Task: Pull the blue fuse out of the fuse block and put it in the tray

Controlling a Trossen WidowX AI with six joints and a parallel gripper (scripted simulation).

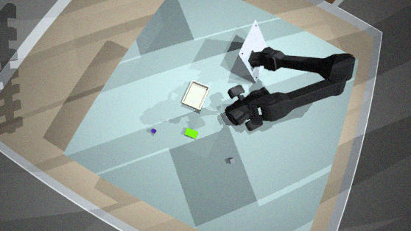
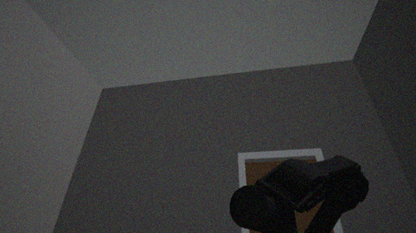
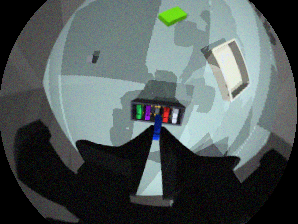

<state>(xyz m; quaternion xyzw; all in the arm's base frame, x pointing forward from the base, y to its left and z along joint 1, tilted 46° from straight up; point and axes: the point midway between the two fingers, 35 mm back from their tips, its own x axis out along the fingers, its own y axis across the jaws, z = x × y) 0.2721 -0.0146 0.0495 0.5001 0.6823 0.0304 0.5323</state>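
The cream tray is 22 cm to the right of my gripper tip, 9 cm below it and 2 cm behind it. From my gripper tip the other things lie so: small grey cube: 22 cm ahead, 8 cm below, 7 cm to the left; then blue fuse: 1 cm below.
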